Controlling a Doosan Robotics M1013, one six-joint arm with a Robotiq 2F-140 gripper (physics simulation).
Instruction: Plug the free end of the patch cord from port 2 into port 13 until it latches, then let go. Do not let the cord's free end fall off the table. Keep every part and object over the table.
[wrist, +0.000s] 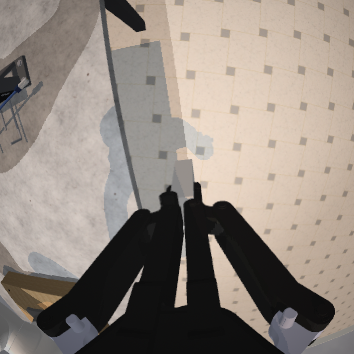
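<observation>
My gripper is shut, its two black fingers close together with no cord or plug seen between them. It hangs over the table's edge, with floor visible beyond the tips. A black device is cut off by the left border of the wrist view. A blue cord with a pale plug at its upper end shows at this device, far from my fingers. Port numbers cannot be read, and I cannot tell which end of the cord this is.
The mottled grey table lies on the left, its dark edge running down to my fingers. Tiled floor lies right of it. A wooden block or box is at lower left. A dark bar crosses the edge at the top. A grey patch shows beyond the fingertips.
</observation>
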